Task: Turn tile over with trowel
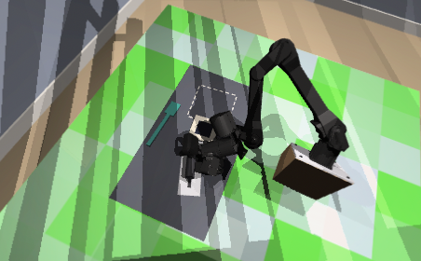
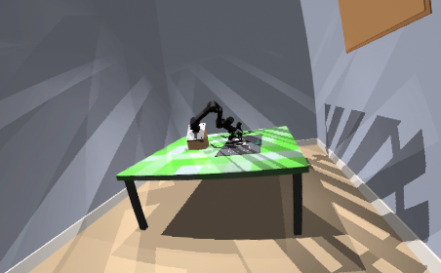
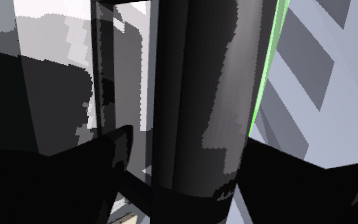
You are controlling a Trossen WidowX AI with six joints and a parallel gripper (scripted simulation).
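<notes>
Right now my gripper tip is 10 cm to the left of the dark mat, 7 cm above it and 2 cm short of it. Round my gripper tip: teal trowel 16 cm ahead, 10 cm to the right, 4 cm below; cream tile 15 cm to the right, 4 cm below, 1 cm ahead.
</notes>
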